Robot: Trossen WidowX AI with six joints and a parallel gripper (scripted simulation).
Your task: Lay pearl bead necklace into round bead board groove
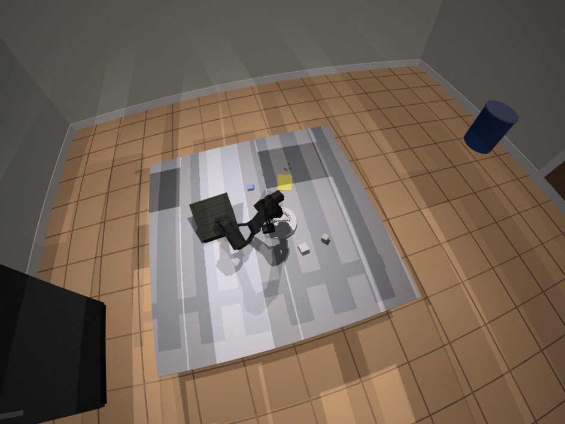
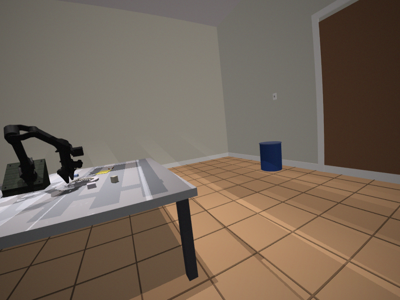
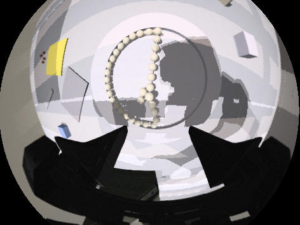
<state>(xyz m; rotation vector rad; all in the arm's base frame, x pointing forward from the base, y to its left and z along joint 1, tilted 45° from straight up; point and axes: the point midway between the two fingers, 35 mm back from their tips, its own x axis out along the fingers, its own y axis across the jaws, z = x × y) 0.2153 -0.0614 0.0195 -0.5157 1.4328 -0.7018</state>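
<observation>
Now: gripper tip 70 mm short of the round bead board and 10 mm above it. Also, from my gripper tip: grey card 170 mm to the left, 80 mm ahead, 20 mm below; blue block 280 mm to the left, 10 mm below, 10 mm behind; white block 200 mm to the right, 130 mm ahead, 10 mm below.
</observation>
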